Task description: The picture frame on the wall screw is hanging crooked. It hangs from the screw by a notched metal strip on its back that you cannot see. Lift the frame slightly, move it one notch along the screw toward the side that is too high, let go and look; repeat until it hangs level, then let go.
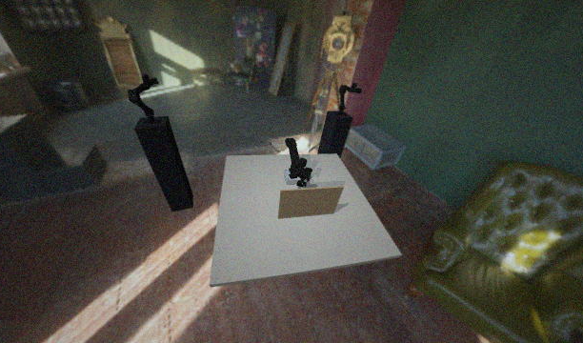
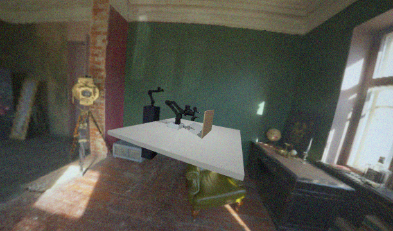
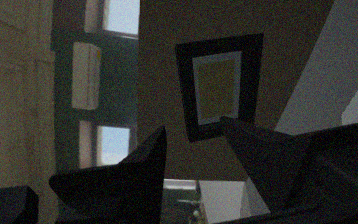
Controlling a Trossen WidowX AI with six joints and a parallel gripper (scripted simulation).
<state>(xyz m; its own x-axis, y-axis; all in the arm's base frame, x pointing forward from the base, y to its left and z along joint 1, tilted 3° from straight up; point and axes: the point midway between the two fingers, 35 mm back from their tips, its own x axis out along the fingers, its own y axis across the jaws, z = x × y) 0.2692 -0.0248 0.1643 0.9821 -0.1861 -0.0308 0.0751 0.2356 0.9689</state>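
My gripper tip is 11 cm short of the picture frame, 3 cm to the left of it and 6 cm above it. From my gripper tip the other things lie so: tan wall panel: 12 cm ahead, 2 cm to the right, 7 cm below.
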